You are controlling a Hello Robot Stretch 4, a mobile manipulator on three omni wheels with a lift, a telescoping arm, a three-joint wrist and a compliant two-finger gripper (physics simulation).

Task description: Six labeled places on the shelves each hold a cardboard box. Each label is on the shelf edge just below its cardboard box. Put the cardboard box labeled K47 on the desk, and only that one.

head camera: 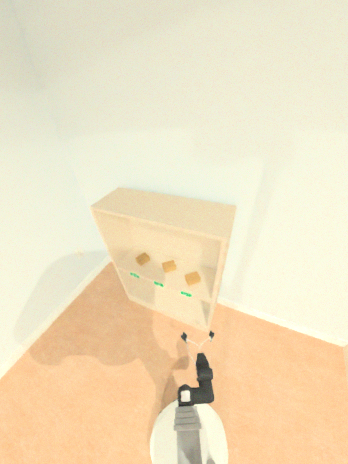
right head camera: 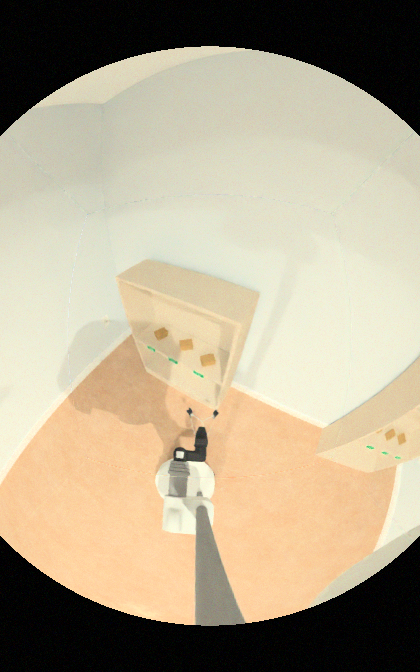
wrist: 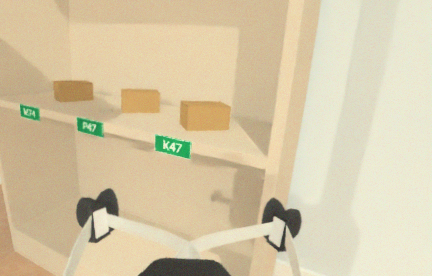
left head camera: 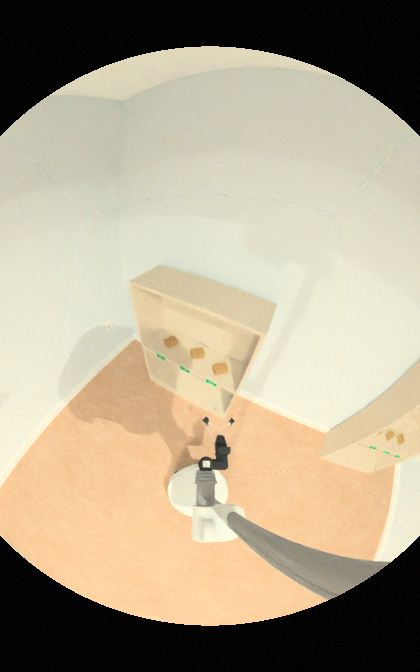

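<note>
The K47 cardboard box [wrist: 205,116] [head camera: 192,278] [left head camera: 220,369] [right head camera: 207,360] stands on the middle shelf, rightmost of three. Its green K47 label [wrist: 172,146] [head camera: 186,294] [left head camera: 211,383] [right head camera: 198,374] is on the shelf edge below it. The P47 label [wrist: 90,127] belongs to the middle box [wrist: 140,101], and another label [wrist: 29,112], small and blurred, is below the left box [wrist: 73,91]. My gripper [wrist: 191,210] [head camera: 198,336] [left head camera: 218,421] [right head camera: 202,413] is open and empty, in front of the shelf unit, clear of the boxes. The desk is not identifiable in these views.
The near shelf unit [head camera: 175,210] [left head camera: 200,295] [right head camera: 190,290] [wrist: 300,75] stands against the wall, its right side panel close to the gripper's right finger in the wrist view. A second shelf unit [left head camera: 345,442] [right head camera: 345,440] with boxes and green labels is at the right. A pale rounded surface [right head camera: 375,570] shows at lower right.
</note>
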